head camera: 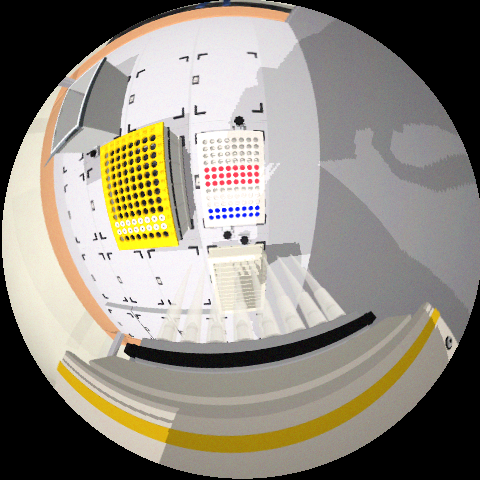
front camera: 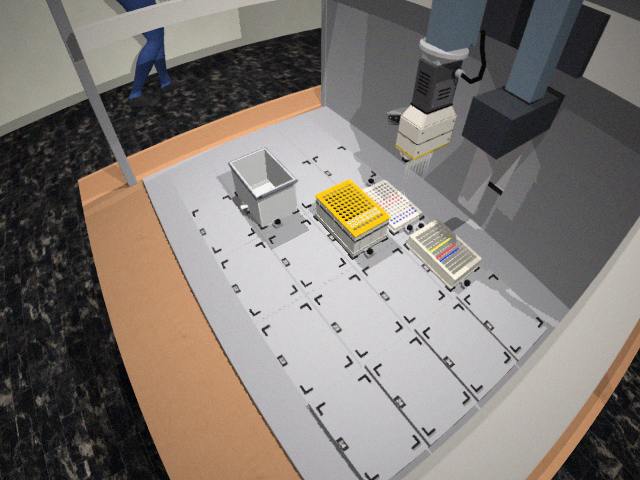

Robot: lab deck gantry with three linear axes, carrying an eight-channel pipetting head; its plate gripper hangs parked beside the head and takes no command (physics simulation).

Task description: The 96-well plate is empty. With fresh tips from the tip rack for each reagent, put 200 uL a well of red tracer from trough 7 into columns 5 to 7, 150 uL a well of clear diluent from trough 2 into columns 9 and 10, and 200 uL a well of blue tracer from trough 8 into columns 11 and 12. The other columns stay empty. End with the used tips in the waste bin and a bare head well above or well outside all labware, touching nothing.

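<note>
The 96-well plate [front camera: 393, 203] [head camera: 234, 187] has columns 5 to 7 red and 11 and 12 blue; 9 and 10 look pale, 1 to 4 and 8 empty. The pipetting head [front camera: 426, 131] hangs high near the plate. Its eight fitted tips [front camera: 417, 167] [head camera: 242, 305] look clear, with no coloured liquid visible. The yellow tip rack [front camera: 351, 207] [head camera: 140, 187] shows two columns of white tips near one end. The trough block [front camera: 444, 253] [head camera: 237, 255] shows yellow, red and blue strips. The waste bin [front camera: 277, 205] [head camera: 102, 97] stands left; its contents cannot be told. The parked gripper [front camera: 484, 193] appears open.
The tip rack stands between the bin and the plate. The trough block stands nearer the front camera than the plate. Black knobs [front camera: 466, 283] [head camera: 239, 120] sit beside the labware. A grey wall [front camera: 547, 206] rises along the deck's far right side.
</note>
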